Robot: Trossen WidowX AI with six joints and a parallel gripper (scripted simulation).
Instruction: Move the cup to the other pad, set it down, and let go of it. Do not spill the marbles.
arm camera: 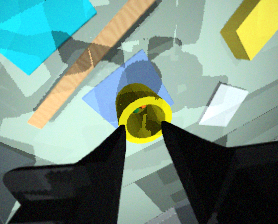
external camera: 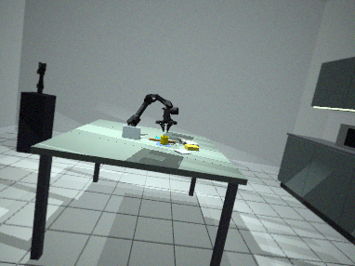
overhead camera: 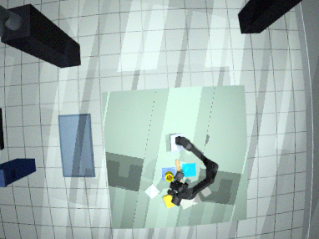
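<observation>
My gripper tip is 20 mm to the left of the yellow cup and 70 mm above it. Round my gripper tip: cyan pad (20 mm behind, 160 mm to the left, 110 mm below); then wooden strip (10 mm behind, 70 mm to the left, 100 mm below).
</observation>
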